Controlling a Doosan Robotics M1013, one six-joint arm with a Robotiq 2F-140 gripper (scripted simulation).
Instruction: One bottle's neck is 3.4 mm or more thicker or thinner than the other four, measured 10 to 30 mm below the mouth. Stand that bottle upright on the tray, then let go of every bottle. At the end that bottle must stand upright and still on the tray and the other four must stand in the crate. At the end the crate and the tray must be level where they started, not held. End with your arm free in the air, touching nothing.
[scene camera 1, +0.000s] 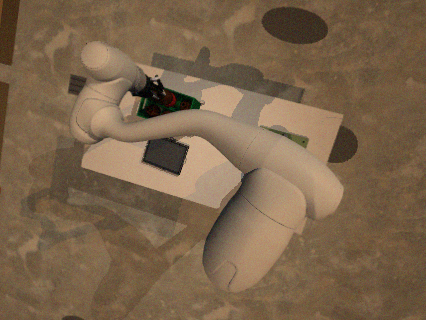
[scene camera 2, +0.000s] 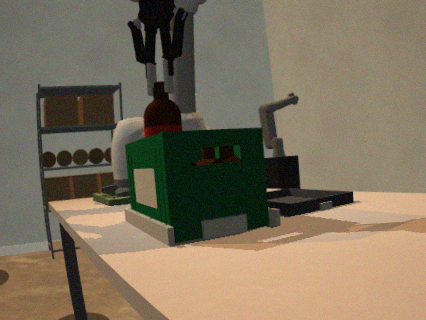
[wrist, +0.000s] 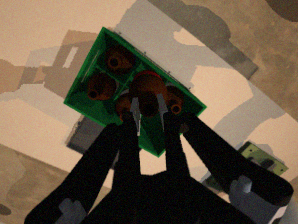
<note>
I see my gripper (scene camera 2: 160, 94), a dark tray (scene camera 2: 294, 201) and a green crate (scene camera 2: 163, 185).
The dark tray also shows in scene camera 1 (scene camera 1: 166, 154). My gripper also shows in the wrist view (wrist: 148, 103).
</note>
